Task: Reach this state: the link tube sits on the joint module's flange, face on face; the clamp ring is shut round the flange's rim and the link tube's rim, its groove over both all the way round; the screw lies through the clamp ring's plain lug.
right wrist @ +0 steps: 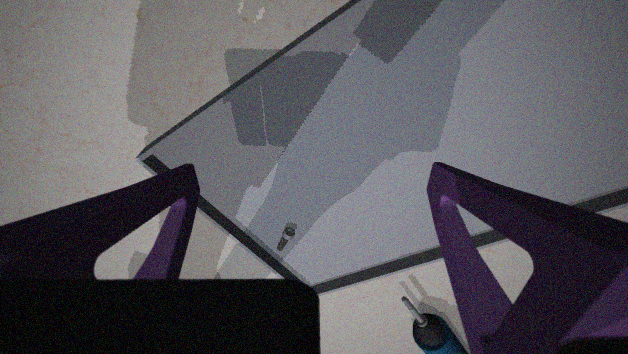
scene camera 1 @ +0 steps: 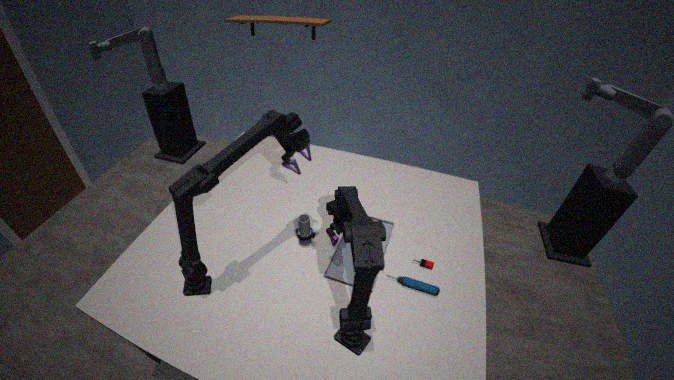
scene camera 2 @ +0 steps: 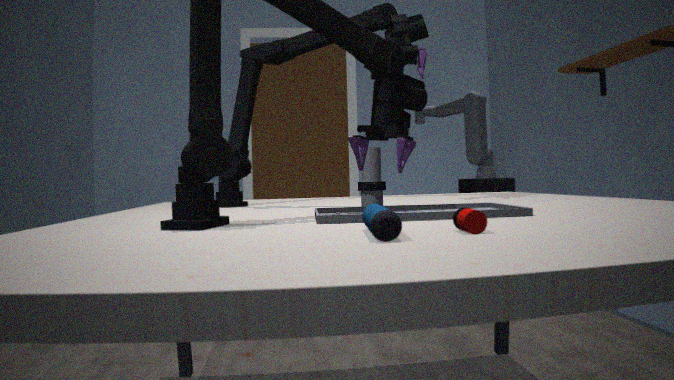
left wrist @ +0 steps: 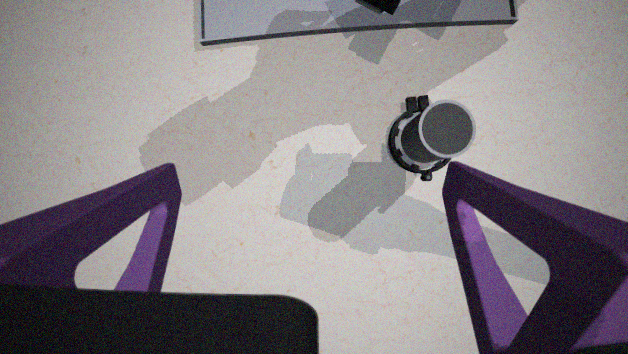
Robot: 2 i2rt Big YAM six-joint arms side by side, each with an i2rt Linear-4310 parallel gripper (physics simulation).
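Pixels of known places: left gripper, between the fingertips: [scene camera 1: 305, 167] [left wrist: 311, 177]; right gripper, between the fingertips: [right wrist: 313, 176] [scene camera 1: 342, 241] [scene camera 2: 379, 171]; left arm's base, origin of its link: [scene camera 1: 198, 286] [scene camera 2: 229, 206]; right arm's base, origin of its link: [scene camera 1: 352, 338] [scene camera 2: 196, 226].
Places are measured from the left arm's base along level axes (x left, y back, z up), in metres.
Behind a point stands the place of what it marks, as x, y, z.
The link tube [scene camera 1: 304, 223] @(-0.498, -0.170, 0.152) [scene camera 2: 371, 164] @(-0.519, -0.179, 0.116) [left wrist: 446, 129] @(-0.499, -0.196, 0.160) stands upright on the joint module [scene camera 2: 371, 200] @(-0.520, -0.176, 0.023). The black clamp ring [scene camera 2: 371, 185] @(-0.537, -0.163, 0.062) [left wrist: 391, 140] @(-0.519, -0.225, 0.071) lies around their junction, its two lugs side by side with a narrow gap; whether its groove covers both rims cannot be told. The screw [right wrist: 286, 236] @(-0.682, 0.046, 0.014) lies in the tray [scene camera 1: 340, 281] @(-0.617, 0.059, 0.012) [scene camera 2: 340, 218] @(-0.761, 0.095, 0.009) [left wrist: 360, 29] @(-0.659, -0.161, 0.007) [right wrist: 240, 237] @(-0.647, 0.071, 0.012) near a corner. My right gripper [scene camera 2: 381, 171] @(-0.654, -0.093, 0.095) [right wrist: 313, 176] @(-0.654, -0.093, 0.095) is open and empty above the tray. My left gripper [scene camera 1: 305, 167] @(-0.523, -0.305, 0.353) [left wrist: 311, 177] @(-0.523, -0.305, 0.353) is open and empty, high beyond the tube in scene camera 1.
A blue screwdriver [scene camera 1: 419, 285] @(-0.936, 0.161, 0.039) [scene camera 2: 380, 222] @(-1.013, 0.211, 0.026) [right wrist: 435, 332] @(-0.875, 0.096, 0.030) and a red-handled tool [scene camera 1: 426, 263] @(-1.016, 0.055, 0.031) [scene camera 2: 471, 221] @(-1.045, 0.071, 0.018) lie beside the tray. The tube assembly stands beside the tray. Two grey arms on pedestals stand by the white table top [scene camera 1: 260, 320] @(-0.270, 0.186, 0.000).
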